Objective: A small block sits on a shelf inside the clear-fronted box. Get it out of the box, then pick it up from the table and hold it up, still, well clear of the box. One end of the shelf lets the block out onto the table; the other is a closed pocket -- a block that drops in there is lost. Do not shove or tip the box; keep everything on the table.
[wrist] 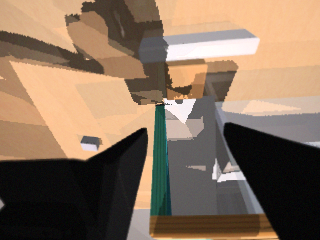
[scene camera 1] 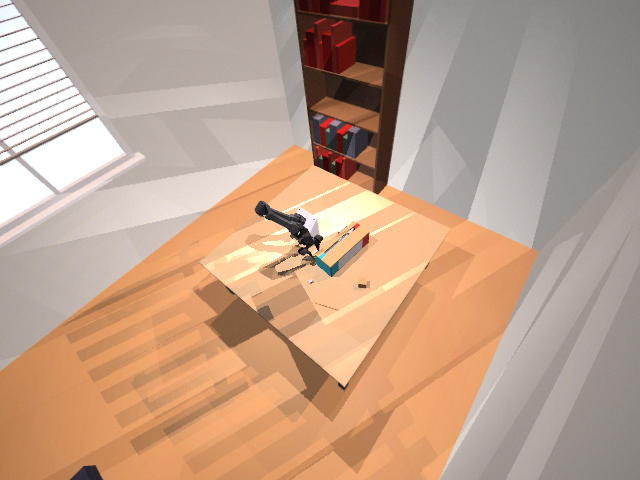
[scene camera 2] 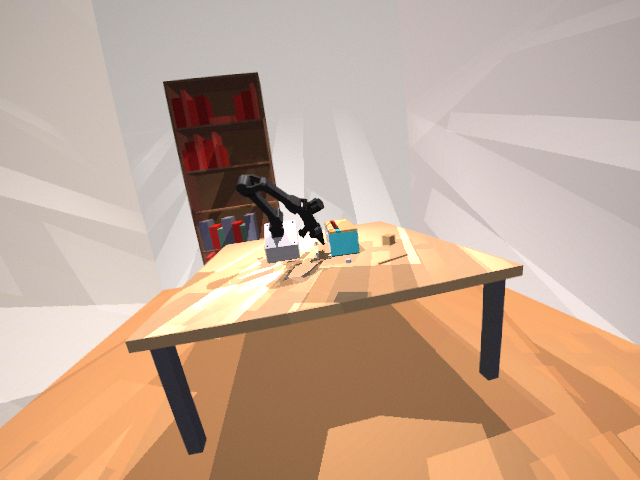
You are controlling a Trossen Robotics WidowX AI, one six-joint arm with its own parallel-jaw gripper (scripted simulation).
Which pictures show the long box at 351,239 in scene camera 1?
The wrist view, scene camera 1 and scene camera 2: all of them.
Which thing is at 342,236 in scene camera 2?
A long box.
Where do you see a long box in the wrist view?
195,180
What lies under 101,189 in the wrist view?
The gripper.
